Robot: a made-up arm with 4 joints. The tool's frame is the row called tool.
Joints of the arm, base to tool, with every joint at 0 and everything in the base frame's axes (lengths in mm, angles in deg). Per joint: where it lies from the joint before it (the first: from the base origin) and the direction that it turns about. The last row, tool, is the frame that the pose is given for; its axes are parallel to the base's.
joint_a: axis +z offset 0 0 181
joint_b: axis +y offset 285 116 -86
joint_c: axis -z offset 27 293 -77
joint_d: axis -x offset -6 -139 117
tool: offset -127 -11 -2
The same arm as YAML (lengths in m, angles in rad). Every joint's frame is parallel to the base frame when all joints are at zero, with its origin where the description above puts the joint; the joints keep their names.
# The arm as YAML. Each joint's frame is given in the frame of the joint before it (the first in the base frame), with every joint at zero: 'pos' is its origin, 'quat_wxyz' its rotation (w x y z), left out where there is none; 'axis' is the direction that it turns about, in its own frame. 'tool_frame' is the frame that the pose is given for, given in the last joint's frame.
length_unit: m
angle_unit: rad
joints:
  - joint: joint_a
    pos: [0.0, 0.0, 0.181]
    axis: "+z"
  - joint: joint_b
    pos: [0.285, 0.116, -0.086]
    axis: "+y"
  - joint: joint_c
    pos: [0.027, 0.293, -0.077]
    axis: "-z"
  - joint: joint_d
    pos: [-0.006, -0.139, 0.117]
    axis: "-x"
tool_frame:
  pos: [-0.127, -0.011, -0.002]

